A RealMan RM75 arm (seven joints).
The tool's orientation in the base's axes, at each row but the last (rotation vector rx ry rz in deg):
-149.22 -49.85 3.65
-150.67 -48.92 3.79
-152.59 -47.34 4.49
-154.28 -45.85 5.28
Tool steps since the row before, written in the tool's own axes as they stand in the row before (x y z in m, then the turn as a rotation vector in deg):
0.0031 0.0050 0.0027 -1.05 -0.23 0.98
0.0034 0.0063 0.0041 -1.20 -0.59 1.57
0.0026 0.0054 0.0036 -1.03 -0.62 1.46
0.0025 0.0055 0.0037 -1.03 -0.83 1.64
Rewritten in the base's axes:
0.0049 -0.0009 -0.0041 -1.14 -0.10 -0.90
0.0056 -0.0014 -0.0059 -1.55 0.28 -1.33
0.0045 -0.0016 -0.0051 -1.41 0.36 -1.21
0.0044 -0.0019 -0.0052 -1.55 0.58 -1.31

